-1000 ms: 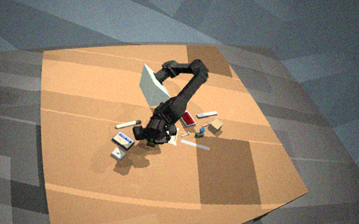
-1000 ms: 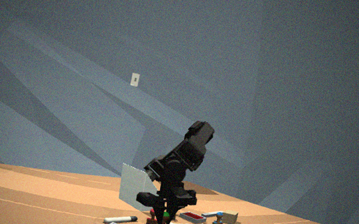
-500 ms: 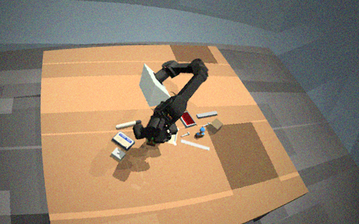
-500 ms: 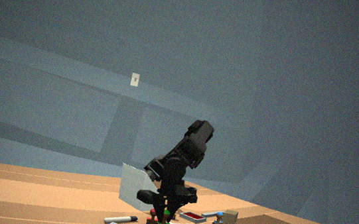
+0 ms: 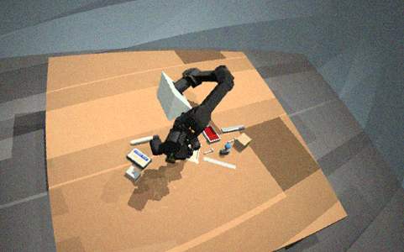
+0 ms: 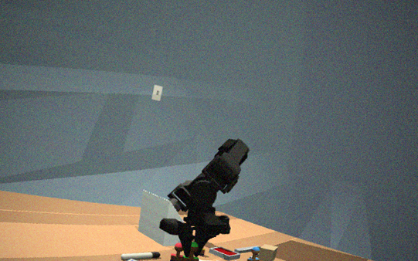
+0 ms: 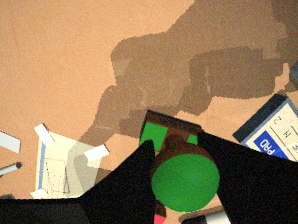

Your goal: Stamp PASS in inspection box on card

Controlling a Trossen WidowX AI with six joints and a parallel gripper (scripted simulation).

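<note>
My gripper tip is 16 cm past the red ink pad, 23 cm to the right of it and 6 cm above it. Round my gripper tip: red-knobbed stamp (11 cm behind, 2 cm to the left, 4 cm below); green-knobbed stamp (right at my gripper tip); blue-labelled box (4 cm behind, 12 cm to the right, 5 cm below).
</note>
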